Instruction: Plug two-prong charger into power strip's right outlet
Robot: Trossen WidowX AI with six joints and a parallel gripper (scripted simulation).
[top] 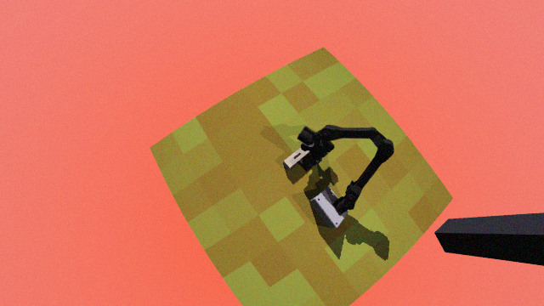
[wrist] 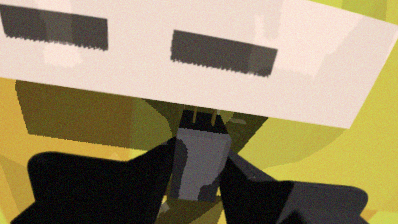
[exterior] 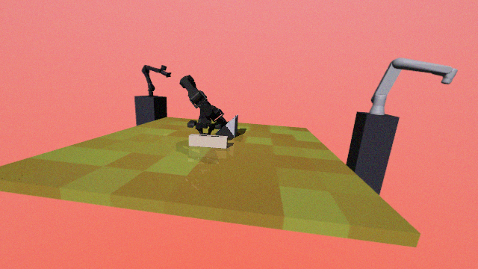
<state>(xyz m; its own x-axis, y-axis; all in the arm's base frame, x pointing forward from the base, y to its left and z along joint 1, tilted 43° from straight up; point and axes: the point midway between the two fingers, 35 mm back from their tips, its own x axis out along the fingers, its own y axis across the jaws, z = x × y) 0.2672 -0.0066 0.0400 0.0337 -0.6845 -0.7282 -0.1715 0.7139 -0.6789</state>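
Now: the dark two-prong charger 2 cm ahead of my gripper tip and 1 cm above it.
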